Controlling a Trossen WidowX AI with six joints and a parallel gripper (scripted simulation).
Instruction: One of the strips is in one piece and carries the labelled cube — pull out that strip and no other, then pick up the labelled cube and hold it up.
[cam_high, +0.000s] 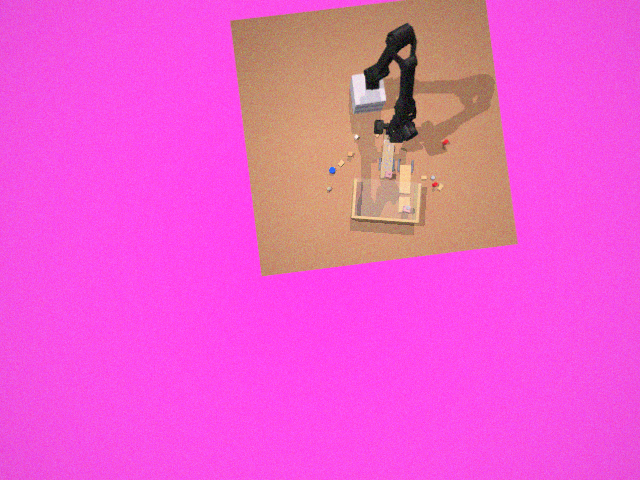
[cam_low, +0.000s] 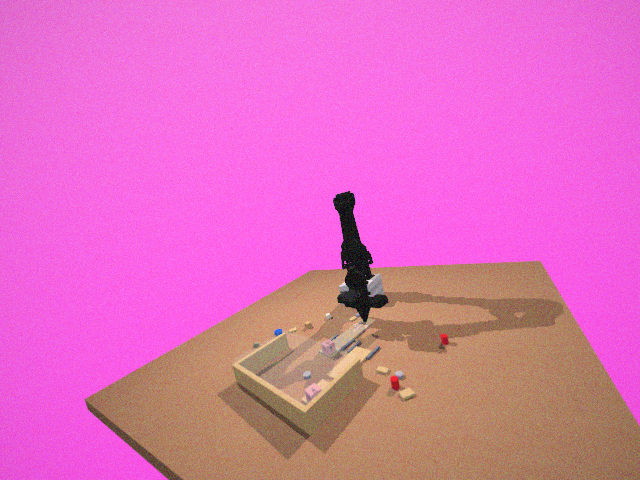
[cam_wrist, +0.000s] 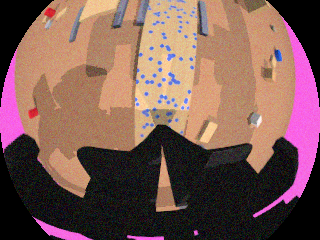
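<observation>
The plain tan strip lies 220 mm ahead of my gripper tip and 60 mm to the left of it.
</observation>
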